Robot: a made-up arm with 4 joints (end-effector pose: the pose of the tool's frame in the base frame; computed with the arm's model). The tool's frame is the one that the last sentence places. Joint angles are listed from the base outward.
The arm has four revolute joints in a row. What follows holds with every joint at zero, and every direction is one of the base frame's. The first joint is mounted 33 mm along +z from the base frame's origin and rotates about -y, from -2.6 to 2.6 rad. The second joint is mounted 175.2 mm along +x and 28.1 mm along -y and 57.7 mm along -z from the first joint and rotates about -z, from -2.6 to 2.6 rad. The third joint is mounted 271.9 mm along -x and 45 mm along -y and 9.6 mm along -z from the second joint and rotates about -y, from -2.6 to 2.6 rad. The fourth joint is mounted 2.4 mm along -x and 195.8 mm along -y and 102.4 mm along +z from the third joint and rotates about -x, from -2.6 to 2.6 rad. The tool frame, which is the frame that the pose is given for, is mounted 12.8 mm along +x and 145 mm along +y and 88.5 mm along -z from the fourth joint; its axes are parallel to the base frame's.
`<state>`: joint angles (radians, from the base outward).
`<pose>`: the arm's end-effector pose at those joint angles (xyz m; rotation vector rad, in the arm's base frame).
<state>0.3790 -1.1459 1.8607 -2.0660</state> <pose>0.2039 -0.6116 -0.0312 -1.4612 0.1277 -2.4874</pose>
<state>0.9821 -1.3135 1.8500 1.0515</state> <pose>0.2317 -0.2937 0.3104 0.4413 -2.6209 0.2372</pose>
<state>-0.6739 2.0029 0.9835 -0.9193</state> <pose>0.2303 0.3721 -0.1096 -0.6987 -0.7139 -1.0332</pose>
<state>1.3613 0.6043 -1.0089 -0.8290</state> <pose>-0.0001 -0.0125 0.0494 1.3791 -0.4334 -0.0767</pose>
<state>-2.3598 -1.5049 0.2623 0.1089</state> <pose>-0.2338 -0.2960 -0.1063 1.6187 1.5747 0.5306</pose>
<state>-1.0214 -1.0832 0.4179 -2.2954</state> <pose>0.2817 -0.4834 -0.0760 2.7367 1.4156 -0.2257</pose>
